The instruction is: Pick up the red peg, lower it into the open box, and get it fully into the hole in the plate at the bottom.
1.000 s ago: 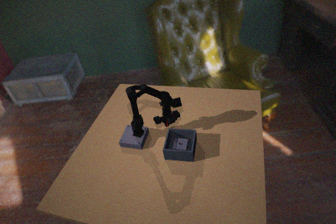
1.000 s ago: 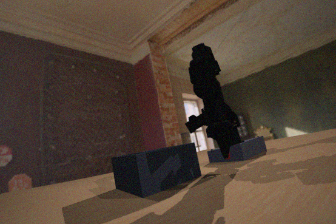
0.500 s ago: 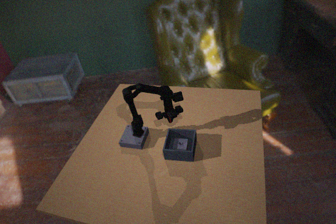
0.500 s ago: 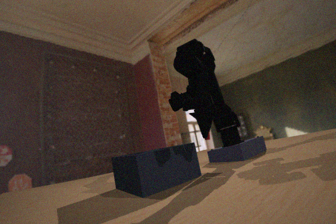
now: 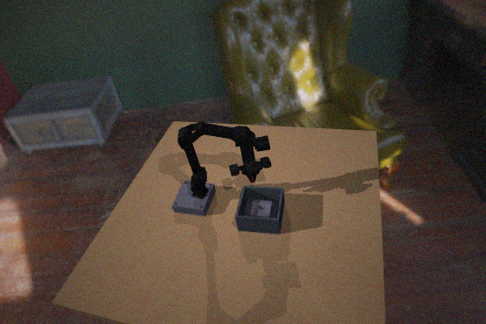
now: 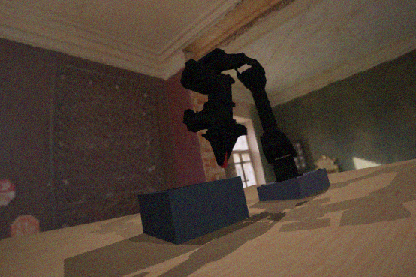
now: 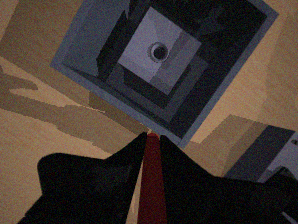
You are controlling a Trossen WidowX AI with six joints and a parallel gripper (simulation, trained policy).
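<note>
The plate lies 8 cm to the right of my gripper tip, 8 cm below it and 7 cm ahead of it. Also, from my gripper tip: blue-grey box: 10 cm below, 8 cm to the right, 7 cm ahead; then red peg: 3 cm above, 1 cm to the left, 1 cm behind.
</note>
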